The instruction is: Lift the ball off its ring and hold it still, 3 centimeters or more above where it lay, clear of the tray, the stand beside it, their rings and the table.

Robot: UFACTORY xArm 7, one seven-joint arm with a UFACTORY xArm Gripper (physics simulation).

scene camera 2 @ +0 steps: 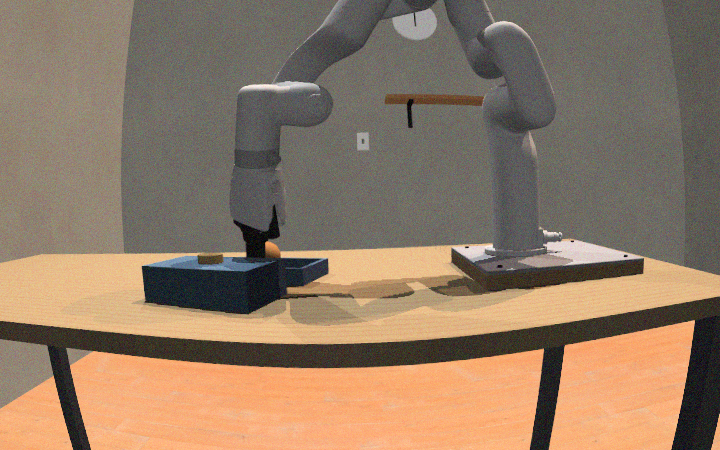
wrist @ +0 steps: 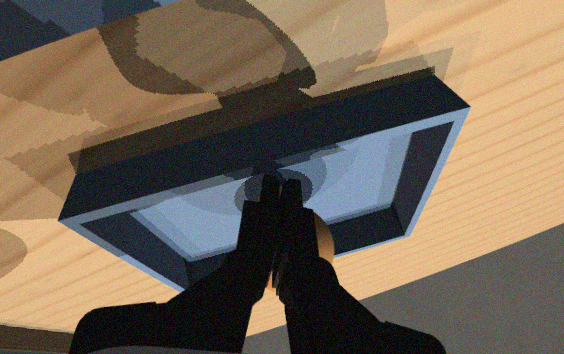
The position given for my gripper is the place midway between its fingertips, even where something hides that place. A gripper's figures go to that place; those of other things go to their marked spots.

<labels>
My gripper (scene camera 2: 256, 263) is 87 cm from the lens. A blue tray (scene camera 2: 299, 271) is 81 cm from the lens. A blue stand (scene camera 2: 242, 284): 63 cm from the lens. The marked spots on the blue tray and the blue stand are 20 cm apart.
</labels>
